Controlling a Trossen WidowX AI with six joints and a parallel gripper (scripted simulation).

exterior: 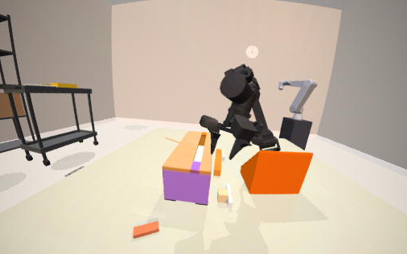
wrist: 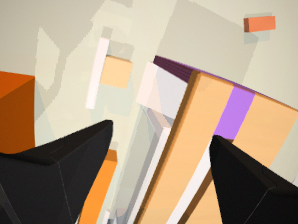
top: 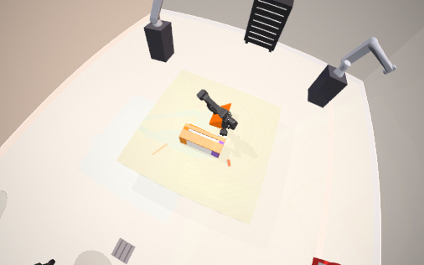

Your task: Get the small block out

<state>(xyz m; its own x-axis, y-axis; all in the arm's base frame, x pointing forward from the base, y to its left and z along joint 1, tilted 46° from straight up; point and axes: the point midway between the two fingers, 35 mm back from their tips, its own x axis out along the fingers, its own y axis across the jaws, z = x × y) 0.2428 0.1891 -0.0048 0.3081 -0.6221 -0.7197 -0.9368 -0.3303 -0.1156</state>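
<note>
Now: the tan block 14 cm below my gripper tip, 2 cm behind it and 1 cm to the left of it. The rest, counted from my gripper tip: box (16 cm to the right, 10 cm below, 6 cm ahead); flat orange piece (18 cm ahead, 15 cm below, 14 cm to the left); thin stick (49 cm to the right, 30 cm ahead, 15 cm below).
</note>
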